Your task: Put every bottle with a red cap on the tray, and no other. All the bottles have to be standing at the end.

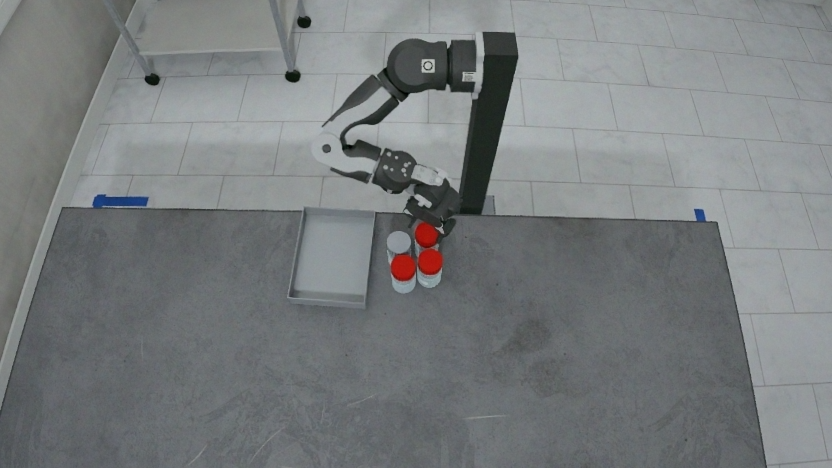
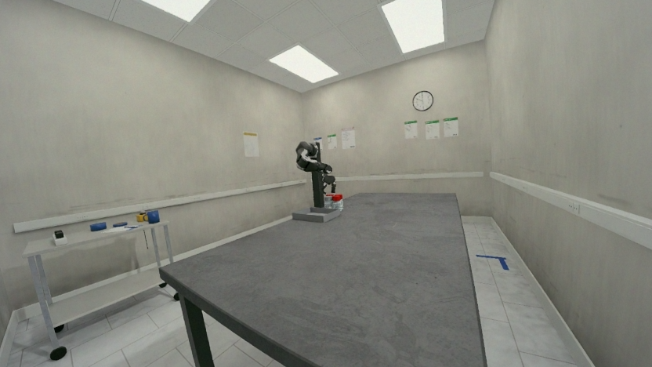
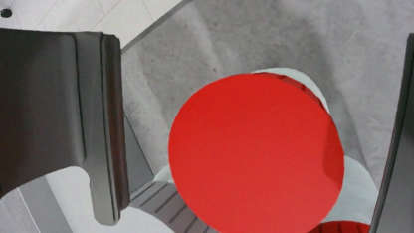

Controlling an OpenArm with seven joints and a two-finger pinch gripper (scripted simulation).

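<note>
The grey-capped bottle lies 30 mm ahead of my hand, 70 mm to the right of it and 70 mm below it. Round my hand: grey tray 30 mm ahead, 230 mm to the right, 100 mm below.
</note>
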